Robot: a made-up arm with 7 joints. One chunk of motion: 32 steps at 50 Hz.
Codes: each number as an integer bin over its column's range. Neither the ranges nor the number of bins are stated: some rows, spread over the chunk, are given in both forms.
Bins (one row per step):
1: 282 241 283 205 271 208
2: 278 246 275 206 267 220
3: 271 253 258 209 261 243
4: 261 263 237 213 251 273
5: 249 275 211 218 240 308
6: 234 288 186 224 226 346
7: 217 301 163 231 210 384
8: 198 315 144 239 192 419
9: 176 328 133 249 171 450
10: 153 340 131 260 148 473
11: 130 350 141 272 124 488
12: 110 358 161 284 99 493
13: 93 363 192 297 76 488
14: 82 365 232 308 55 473
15: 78 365 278 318 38 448
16: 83 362 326 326 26 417
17: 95 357 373 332 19 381
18: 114 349 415 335 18 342
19: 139 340 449 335 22 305
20: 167 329 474 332 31 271
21: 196 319 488 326 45 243
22: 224 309 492 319 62 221
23: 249 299 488 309 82 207
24: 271 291 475 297 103 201
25: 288 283 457 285 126 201
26: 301 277 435 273 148 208
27: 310 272 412 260 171 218
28: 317 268 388 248 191 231
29: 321 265 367 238 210 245
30: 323 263 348 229 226 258
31: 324 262 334 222 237 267
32: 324 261 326 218 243 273
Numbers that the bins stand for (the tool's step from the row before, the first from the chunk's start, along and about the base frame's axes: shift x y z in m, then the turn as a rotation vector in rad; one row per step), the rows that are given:
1: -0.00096 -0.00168 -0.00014 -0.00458 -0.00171 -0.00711
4: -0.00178 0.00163 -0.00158 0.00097 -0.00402 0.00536
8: -0.00425 0.00947 -0.00449 0.01904 -0.01083 0.03336
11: -0.00691 0.01474 -0.00459 0.04196 -0.01868 0.04659
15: -0.00895 0.01700 -0.00030 0.07392 -0.02861 0.03892
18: -0.00754 0.01459 0.00399 0.08573 -0.03092 0.01859
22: -0.00323 0.00856 0.00641 0.07461 -0.02584 -0.00462
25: -0.00073 0.00464 0.00531 0.05099 -0.01845 -0.00845
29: 0.00056 0.00193 0.00249 0.01834 -0.00875 -0.00001
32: 0.00068 0.00133 0.00121 0.00445 -0.00494 0.00536
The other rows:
2: -0.00112 -0.00093 -0.00039 -0.00389 -0.00217 -0.00481
3: -0.00139 0.00012 -0.00092 -0.00180 -0.00286 -0.00040
5: -0.00225 0.00344 -0.00239 0.00445 -0.00529 0.01207
6: -0.00284 0.00540 -0.00318 0.00862 -0.00691 0.01936
7: -0.00351 0.00736 -0.00390 0.01348 -0.00875 0.02664
9: -0.00511 0.01142 -0.00484 0.02598 -0.01326 0.03930
10: -0.00601 0.01323 -0.00490 0.03363 -0.01591 0.04371
12: -0.00769 0.01595 -0.00396 0.05030 -0.02157 0.04755
13: -0.00836 0.01670 -0.00299 0.05933 -0.02423 0.04659
14: -0.00879 0.01700 -0.00174 0.06697 -0.02665 0.04371
16: -0.00875 0.01655 0.00121 0.07948 -0.03000 0.03297
17: -0.00828 0.01579 0.00268 0.08365 -0.03081 0.02607
19: -0.00656 0.01323 0.00506 0.08573 -0.03046 0.01149
20: -0.00546 0.01158 0.00584 0.08365 -0.02942 0.00497
21: -0.00433 0.01007 0.00628 0.07948 -0.02780 -0.00040
23: -0.00225 0.00705 0.00628 0.06767 -0.02353 -0.00730
24: -0.00139 0.00585 0.00587 0.05933 -0.02111 -0.00845
26: -0.00022 0.00374 0.00462 0.04266 -0.01591 -0.00711
27: 0.00013 0.00299 0.00390 0.03363 -0.01326 -0.00519
28: 0.00041 0.00238 0.00315 0.02529 -0.01095 -0.00270
30: 0.00064 0.00163 0.00190 0.01209 -0.00691 0.00248
31: 0.00068 0.00148 0.00146 0.00723 -0.00564 0.00421

